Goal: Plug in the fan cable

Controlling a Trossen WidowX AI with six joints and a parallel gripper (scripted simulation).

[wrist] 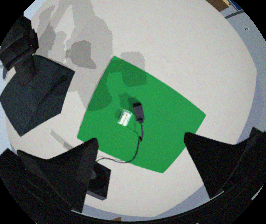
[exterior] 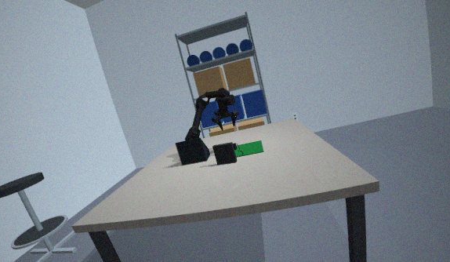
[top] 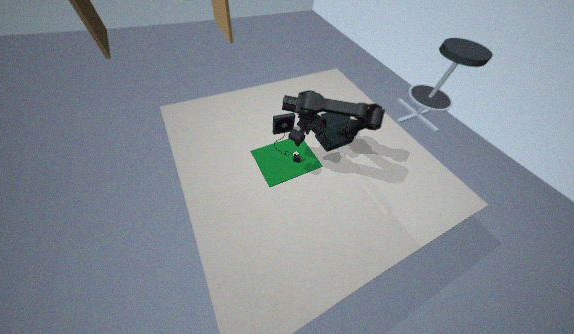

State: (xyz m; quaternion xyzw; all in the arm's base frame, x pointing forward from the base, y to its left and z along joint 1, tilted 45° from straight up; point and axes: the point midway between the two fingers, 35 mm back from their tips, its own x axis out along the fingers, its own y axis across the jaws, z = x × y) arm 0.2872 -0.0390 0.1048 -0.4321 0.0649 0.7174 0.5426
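My gripper tip is now 10 mm short of the black plug and 140 mm above it. Also, from my gripper tip: green board: 50 mm ahead, 40 mm to the right, 180 mm below; black fan: 20 mm behind, 220 mm to the right, 100 mm below.
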